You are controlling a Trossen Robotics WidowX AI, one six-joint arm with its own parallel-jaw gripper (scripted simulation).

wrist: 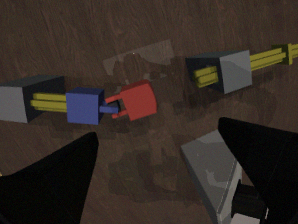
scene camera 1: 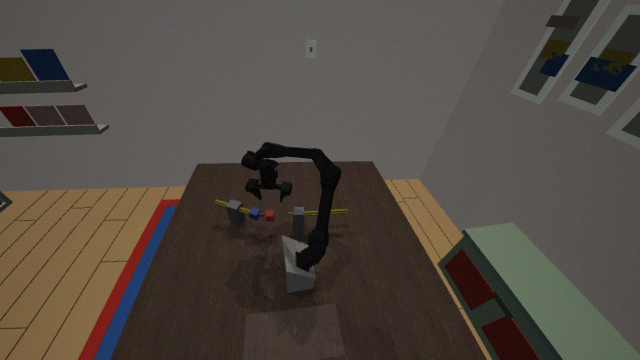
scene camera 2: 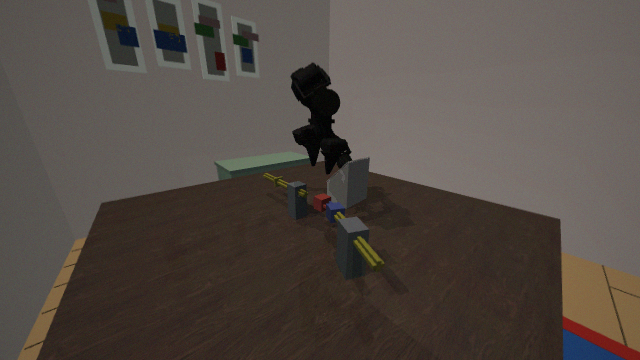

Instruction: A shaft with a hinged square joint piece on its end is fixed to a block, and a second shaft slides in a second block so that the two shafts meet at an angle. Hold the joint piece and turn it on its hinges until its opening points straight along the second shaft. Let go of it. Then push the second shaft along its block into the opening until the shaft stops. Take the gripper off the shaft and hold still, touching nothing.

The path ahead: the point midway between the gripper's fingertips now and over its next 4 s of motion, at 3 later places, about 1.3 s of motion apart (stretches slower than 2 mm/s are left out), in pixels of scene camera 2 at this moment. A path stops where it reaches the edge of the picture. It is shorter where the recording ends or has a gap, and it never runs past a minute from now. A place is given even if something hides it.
The gripper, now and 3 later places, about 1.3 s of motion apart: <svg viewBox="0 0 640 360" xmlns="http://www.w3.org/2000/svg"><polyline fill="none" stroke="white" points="320,169 310,170 297,174 270,164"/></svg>
